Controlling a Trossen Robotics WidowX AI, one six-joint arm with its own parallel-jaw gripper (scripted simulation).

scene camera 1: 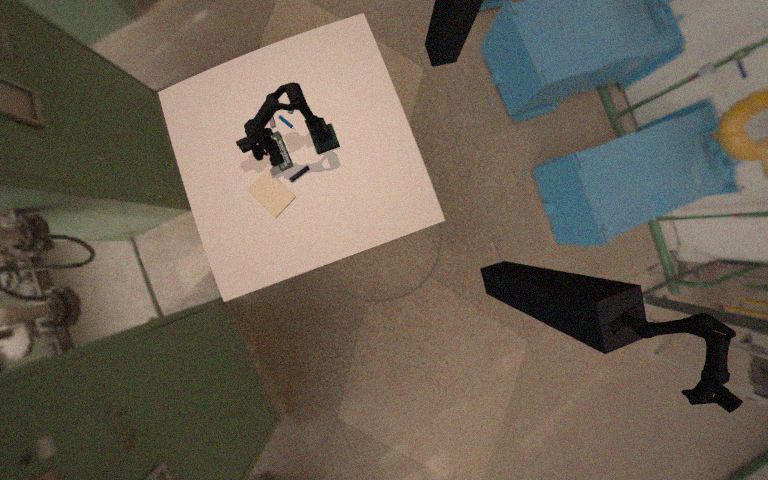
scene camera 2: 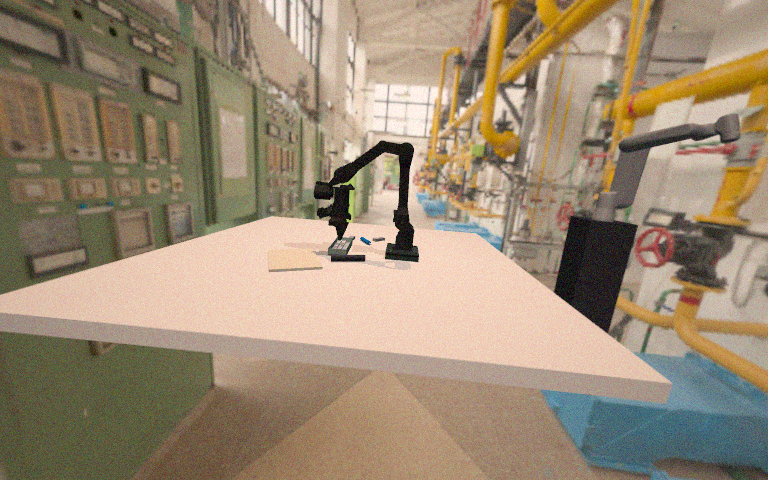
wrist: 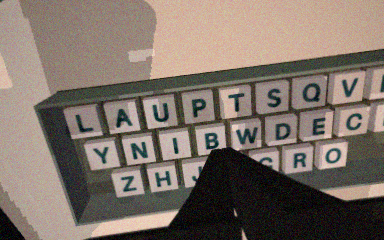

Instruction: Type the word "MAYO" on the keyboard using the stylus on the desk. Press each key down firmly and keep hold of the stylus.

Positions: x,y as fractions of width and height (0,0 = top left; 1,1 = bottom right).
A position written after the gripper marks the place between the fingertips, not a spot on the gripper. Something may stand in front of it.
Note:
The gripper (wrist: 0.58,0.66) is shut and holds nothing. Further things: a tan pad (scene camera 1: 0.35,0.40).
The tan pad shows as well in scene camera 2 (scene camera 2: 0.37,0.54).

